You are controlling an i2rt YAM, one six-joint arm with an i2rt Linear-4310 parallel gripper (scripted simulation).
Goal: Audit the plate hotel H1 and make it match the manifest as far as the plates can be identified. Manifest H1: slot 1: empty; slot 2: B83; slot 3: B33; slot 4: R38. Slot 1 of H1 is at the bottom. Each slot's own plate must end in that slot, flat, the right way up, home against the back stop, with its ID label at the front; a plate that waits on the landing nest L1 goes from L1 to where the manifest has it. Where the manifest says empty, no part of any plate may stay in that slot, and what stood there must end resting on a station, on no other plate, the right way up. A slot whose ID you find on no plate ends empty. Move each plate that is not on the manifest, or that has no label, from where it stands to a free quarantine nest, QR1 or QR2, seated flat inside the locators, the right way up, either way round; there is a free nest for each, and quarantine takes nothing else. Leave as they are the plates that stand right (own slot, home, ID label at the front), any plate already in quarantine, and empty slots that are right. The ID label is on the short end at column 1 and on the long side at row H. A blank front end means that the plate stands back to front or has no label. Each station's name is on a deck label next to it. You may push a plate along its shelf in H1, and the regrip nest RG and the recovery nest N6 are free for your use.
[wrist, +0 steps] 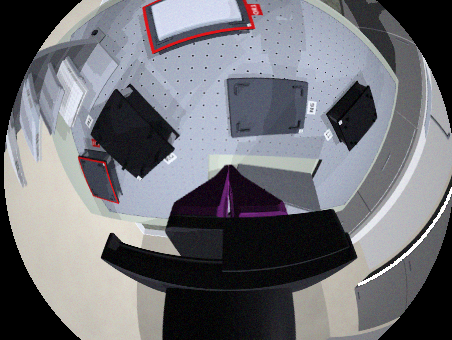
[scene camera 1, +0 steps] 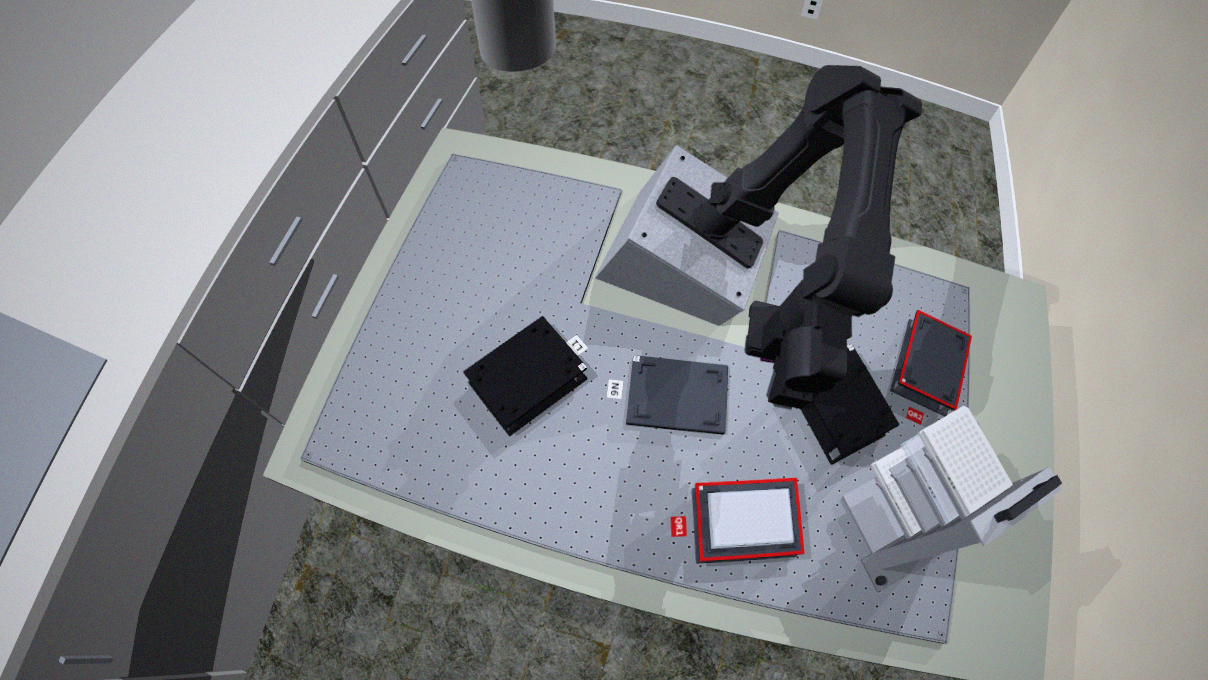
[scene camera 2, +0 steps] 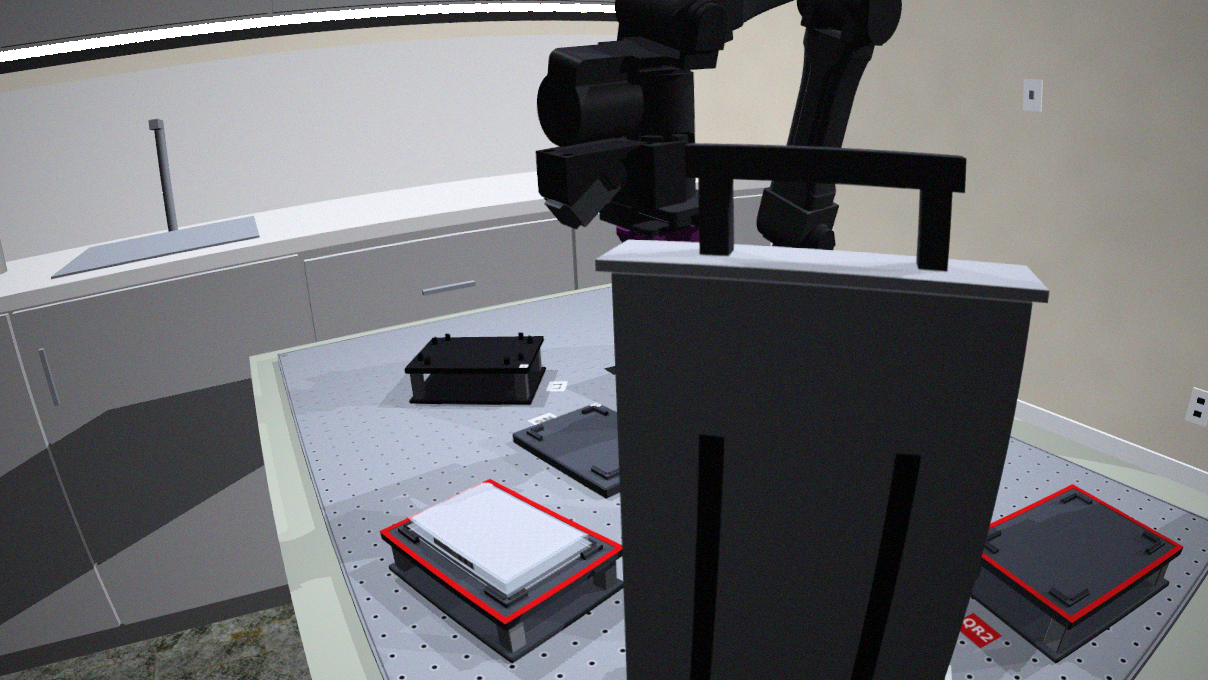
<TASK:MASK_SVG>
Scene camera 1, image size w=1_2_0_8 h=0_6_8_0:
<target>my gripper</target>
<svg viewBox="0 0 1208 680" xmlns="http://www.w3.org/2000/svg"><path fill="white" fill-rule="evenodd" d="M753 301L749 307L748 317L750 317L748 335L746 336L745 353L749 356L761 358L760 361L774 363L776 355L761 351L763 327L779 310L784 327L787 331L791 331L782 314L784 302L777 306L761 301Z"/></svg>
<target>plate labelled B33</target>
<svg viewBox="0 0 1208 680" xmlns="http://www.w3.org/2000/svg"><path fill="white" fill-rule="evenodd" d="M916 435L902 443L901 447L912 467L921 478L944 523L947 524L959 515L929 460L924 456L925 453L922 450L924 445L919 435Z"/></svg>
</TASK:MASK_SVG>
